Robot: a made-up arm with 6 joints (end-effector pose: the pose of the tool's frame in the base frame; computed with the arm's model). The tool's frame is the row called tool.
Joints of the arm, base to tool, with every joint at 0 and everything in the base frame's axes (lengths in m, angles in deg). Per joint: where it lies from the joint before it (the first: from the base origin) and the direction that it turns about. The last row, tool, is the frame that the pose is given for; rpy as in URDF.
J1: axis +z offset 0 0 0.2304
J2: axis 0 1 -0.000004 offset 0 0 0
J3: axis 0 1 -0.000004 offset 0.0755 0 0.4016
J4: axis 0 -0.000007 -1 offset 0.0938 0 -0.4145
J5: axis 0 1 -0.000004 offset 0 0 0
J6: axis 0 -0.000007 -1 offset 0.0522 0 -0.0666
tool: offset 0 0 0 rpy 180 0 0
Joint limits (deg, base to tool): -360..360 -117.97..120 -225..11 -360..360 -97..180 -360..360
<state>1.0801 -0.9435 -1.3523 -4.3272 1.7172 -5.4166</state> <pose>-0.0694 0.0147 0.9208 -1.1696 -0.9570 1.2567</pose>
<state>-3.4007 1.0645 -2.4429 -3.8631 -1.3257 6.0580</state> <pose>-0.7290 0.2460 0.3216 -2.4370 -0.1580 -0.1527</pose>
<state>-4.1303 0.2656 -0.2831 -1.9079 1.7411 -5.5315</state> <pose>-0.1088 0.2931 0.1456 -0.1142 1.5419 1.3772</pose>
Working (the frame after each row of the table, in the pose's form):
after J1: 0.0000 0.0000 0.2304 0.0000 0.0000 2.1529
after J2: 0.0000 0.0000 0.2304 -0.2856 0.1539 2.1379
after J3: -0.0980 0.1489 0.5981 0.0188 -0.0102 2.1528
after J4: -0.1536 0.2333 0.1853 -0.0026 0.0215 -2.2223
after J5: -0.1536 0.2333 0.1853 1.8364 0.9248 -1.5513
after J6: -0.1088 0.2931 0.1456 1.5564 1.7447 -1.9534

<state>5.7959 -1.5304 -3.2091 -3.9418 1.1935 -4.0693</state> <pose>-0.7652 0.4402 0.1854 -2.2016 -0.6961 -0.3198</pose>
Working (the frame after each row of the table, in the pose's form):
after J1: 0.0000 0.0000 0.2304 0.0000 0.0000 -0.4873
after J2: 0.0000 0.0000 0.2304 -0.3722 -1.4975 -0.3876
after J3: -0.3519 0.1865 0.3221 0.3755 1.5104 -0.3858
after J4: -0.7157 0.3793 0.2171 -1.6380 1.2291 -2.0784
after J5: -0.7157 0.3793 0.2171 0.1836 -1.1798 2.5932
after J6: -0.7652 0.4402 0.1854 0.8252 -0.2638 0.5744

